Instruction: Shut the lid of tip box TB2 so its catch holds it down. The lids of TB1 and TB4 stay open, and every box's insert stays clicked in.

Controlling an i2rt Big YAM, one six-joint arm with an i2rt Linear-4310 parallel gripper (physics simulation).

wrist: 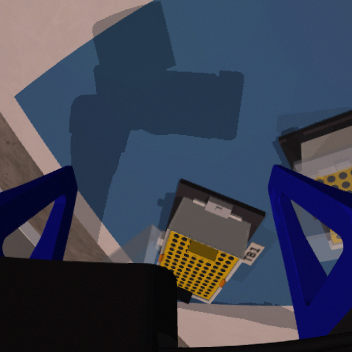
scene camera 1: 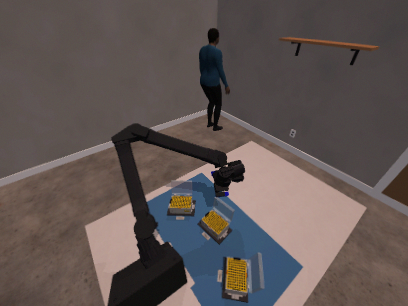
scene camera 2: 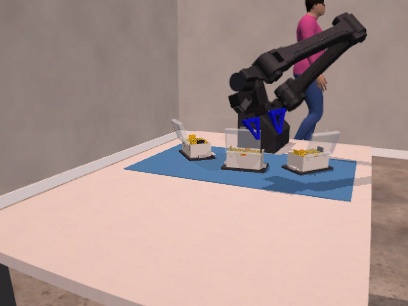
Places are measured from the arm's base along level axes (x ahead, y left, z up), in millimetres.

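Pixels of known places: gripper, fingertip midpoint: [wrist: 172, 175] [scene camera 1: 217, 188] [scene camera 2: 268, 136]; arm's base, origin of the base link: [scene camera 1: 153, 257] [scene camera 2: 268, 116].
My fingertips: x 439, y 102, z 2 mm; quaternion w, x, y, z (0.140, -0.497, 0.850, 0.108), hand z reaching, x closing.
Observation:
For each thing: its top centre in the pictures, then the offset to it from my fingertips. Level surfaces: height alone.
- Tip box TB1, middle of its top: [wrist: 199, 278] [scene camera 2: 306, 150] [scene camera 1: 180, 202] 185 mm back, 100 mm left, 76 mm down
- middle box, middle of its top: [scene camera 2: 246, 148] [scene camera 1: 213, 222] 122 mm back, 107 mm right, 76 mm down
- blue mat, its level: 142 mm down
- pale table, its level: 145 mm down
Tip box TB1 [scene camera 1: 181, 204] [scene camera 2: 307, 162] [wrist: 210, 226], labelled in the wrist view, has its clear lid [scene camera 1: 181, 188] [scene camera 2: 326, 142] open. The middle box [scene camera 1: 216, 223] [scene camera 2: 245, 160] [wrist: 332, 144] has its lid [scene camera 1: 224, 210] [scene camera 2: 239, 137] raised. The box nearest scene camera 1 [scene camera 1: 236, 276] [scene camera 2: 196, 149] has its lid [scene camera 1: 258, 272] [scene camera 2: 178, 131] open. I cannot read the labels of these two, so which is TB2 or TB4 is unclear. Yellow inserts sit in the boxes. My gripper [scene camera 1: 220, 184] [scene camera 2: 267, 135] [wrist: 172, 175] is open and empty, above the mat beyond the boxes from scene camera 1.
The boxes stand on dark bases on a blue mat [scene camera 1: 275, 260] [scene camera 2: 155, 165] [wrist: 210, 35], on a pale table [scene camera 1: 305, 200] [scene camera 2: 200, 230]. TB1 is near one mat edge. The arm's shadow falls on the mat. A person [scene camera 1: 212, 65] [scene camera 2: 309, 40] stands beyond the table.

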